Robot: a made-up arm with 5 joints.
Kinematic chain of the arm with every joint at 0, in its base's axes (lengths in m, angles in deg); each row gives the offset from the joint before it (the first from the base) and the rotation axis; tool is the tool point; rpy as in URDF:
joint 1: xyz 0.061 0 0.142 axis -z
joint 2: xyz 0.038 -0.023 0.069 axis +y
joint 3: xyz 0.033 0 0.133 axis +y
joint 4: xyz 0.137 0 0.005 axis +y
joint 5: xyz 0.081 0.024 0 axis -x
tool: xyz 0 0 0 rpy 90 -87.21 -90
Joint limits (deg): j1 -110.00..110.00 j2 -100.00..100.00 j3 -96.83..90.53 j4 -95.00..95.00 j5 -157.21..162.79
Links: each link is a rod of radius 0.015 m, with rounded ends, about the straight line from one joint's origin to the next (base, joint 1, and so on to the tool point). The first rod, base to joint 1, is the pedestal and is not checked.
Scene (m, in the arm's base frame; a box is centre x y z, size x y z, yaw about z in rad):
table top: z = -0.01
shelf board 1: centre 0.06 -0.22 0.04 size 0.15 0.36 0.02 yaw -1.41
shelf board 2: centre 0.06 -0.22 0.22 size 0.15 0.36 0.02 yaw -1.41
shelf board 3: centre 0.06 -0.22 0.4 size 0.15 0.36 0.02 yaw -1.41
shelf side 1: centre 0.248 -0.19 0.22 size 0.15 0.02 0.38 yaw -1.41
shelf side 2: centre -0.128 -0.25 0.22 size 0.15 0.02 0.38 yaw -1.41
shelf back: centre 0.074 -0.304 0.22 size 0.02 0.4 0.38 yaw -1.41
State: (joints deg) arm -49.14 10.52 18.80 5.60 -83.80
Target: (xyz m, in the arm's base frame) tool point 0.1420 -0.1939 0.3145
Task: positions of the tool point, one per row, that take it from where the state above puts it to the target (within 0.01 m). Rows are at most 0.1 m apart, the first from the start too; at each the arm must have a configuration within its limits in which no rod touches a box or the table.
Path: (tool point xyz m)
1: 0.2734 0.1534 0.2609
2: 0.2788 0.0894 0.2885
3: 0.2637 0.0315 0.3087
4: 0.2335 -0.0141 0.3212
5: 0.1949 -0.0438 0.3259
6: 0.1552 -0.0578 0.3233
7: 0.1201 -0.0589 0.3145
8: 0.1324 -0.0869 0.3250
9: 0.1413 -0.1199 0.3289
10: 0.1449 -0.1563 0.3255
11: 0.1420 -0.1939 0.3145

